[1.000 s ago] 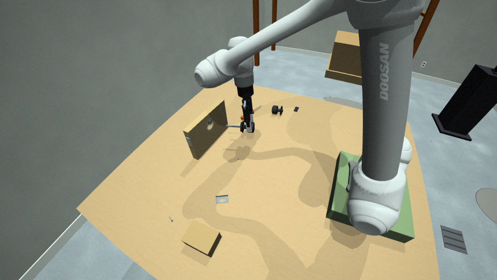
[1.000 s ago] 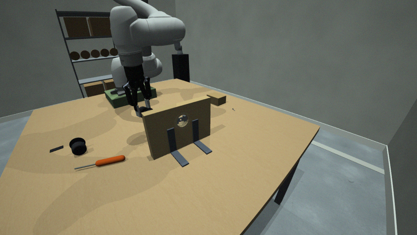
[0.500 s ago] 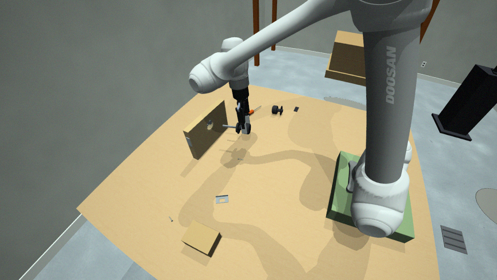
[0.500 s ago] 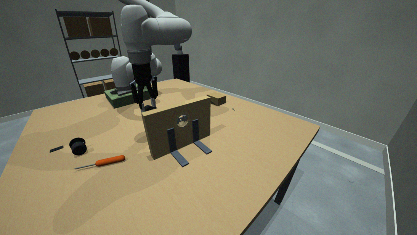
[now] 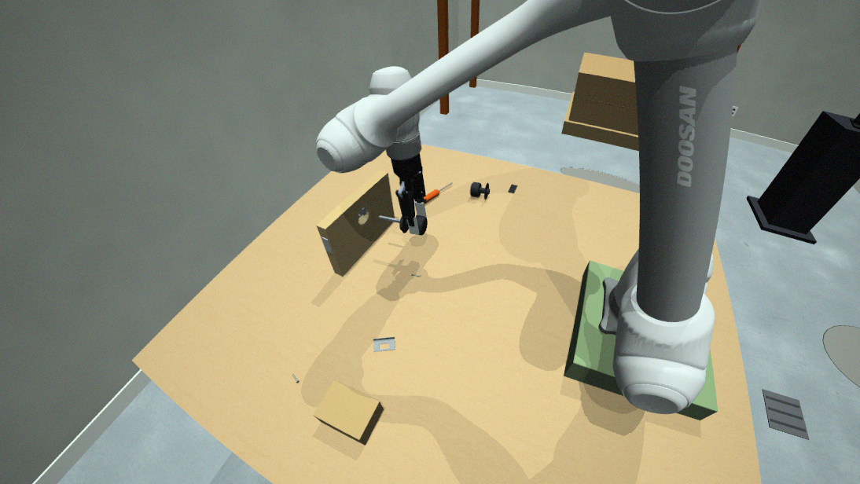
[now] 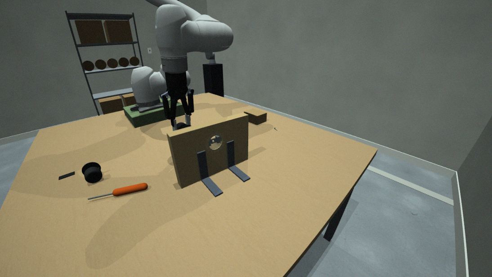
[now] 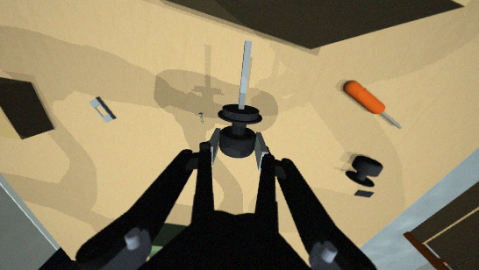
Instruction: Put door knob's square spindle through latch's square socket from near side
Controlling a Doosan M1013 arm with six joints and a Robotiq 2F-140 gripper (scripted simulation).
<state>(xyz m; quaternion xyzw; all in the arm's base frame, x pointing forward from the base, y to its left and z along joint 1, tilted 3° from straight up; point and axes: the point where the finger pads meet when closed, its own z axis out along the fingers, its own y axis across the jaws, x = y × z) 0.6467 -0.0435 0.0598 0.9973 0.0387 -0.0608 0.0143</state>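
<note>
Right now my hand is 190 mm short of the latch, 30 mm to the right of it and 20 mm above it. From my hand the other things lie so: upright wooden panel 190 mm ahead, 30 mm to the left, 30 mm below; small black plate 190 mm behind, 460 mm to the right, 150 mm below; orange-handled screwdriver 80 mm ahead, 310 mm to the right, 140 mm below.
</note>
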